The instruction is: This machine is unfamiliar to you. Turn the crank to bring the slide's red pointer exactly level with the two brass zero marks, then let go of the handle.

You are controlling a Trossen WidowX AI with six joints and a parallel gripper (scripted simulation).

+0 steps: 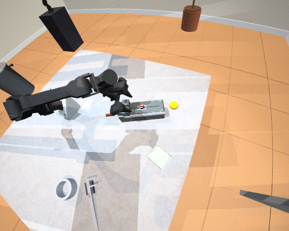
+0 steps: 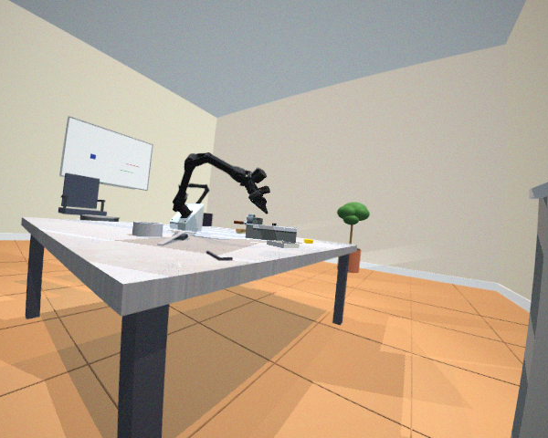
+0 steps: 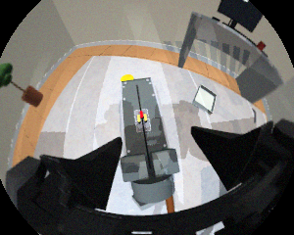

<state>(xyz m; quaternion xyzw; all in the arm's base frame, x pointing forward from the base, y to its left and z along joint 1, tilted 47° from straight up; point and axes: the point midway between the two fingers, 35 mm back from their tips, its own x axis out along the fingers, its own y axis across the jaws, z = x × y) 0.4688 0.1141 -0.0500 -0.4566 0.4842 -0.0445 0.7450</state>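
The orange-brown crank handle is 12 cm behind my gripper tip, 7 cm to the right of it and 7 cm below it. Also, from my gripper tip: pale square tile 21 cm ahead, 18 cm to the right, 14 cm below; then red pointer 6 cm below, 4 cm ahead, 3 cm to the left; then yellow disc 20 cm ahead, 14 cm to the left, 13 cm below.
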